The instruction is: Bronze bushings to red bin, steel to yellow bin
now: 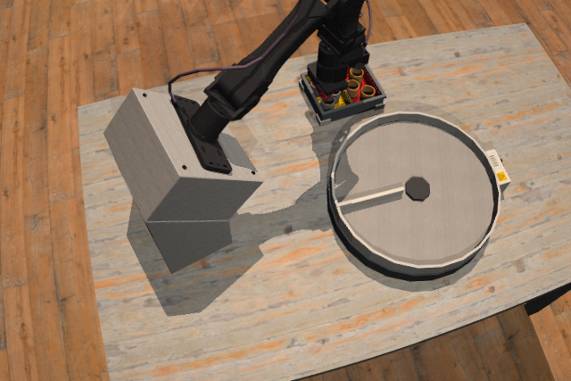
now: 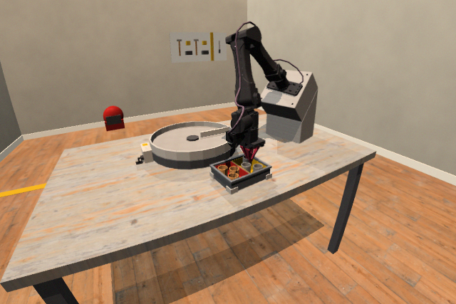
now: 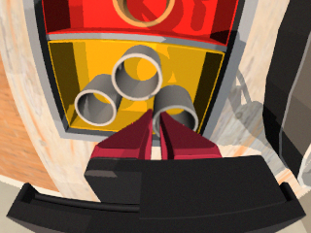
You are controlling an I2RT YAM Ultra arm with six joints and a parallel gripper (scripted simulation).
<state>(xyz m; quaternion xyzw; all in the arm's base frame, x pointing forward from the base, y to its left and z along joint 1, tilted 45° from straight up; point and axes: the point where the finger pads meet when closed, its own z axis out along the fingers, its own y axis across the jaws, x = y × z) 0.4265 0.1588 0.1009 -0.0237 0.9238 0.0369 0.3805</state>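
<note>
Right now my hand is 30 mm above the yellow bin, 20 mm to the right of it and 20 mm short of it. From my hand the other things lie so: red bin: 110 mm ahead, 30 mm below, 20 mm to the left; then turntable: 330 mm to the right, 100 mm ahead; then two-part bin tray: 60 mm ahead, 20 mm to the left, 20 mm below.
</note>
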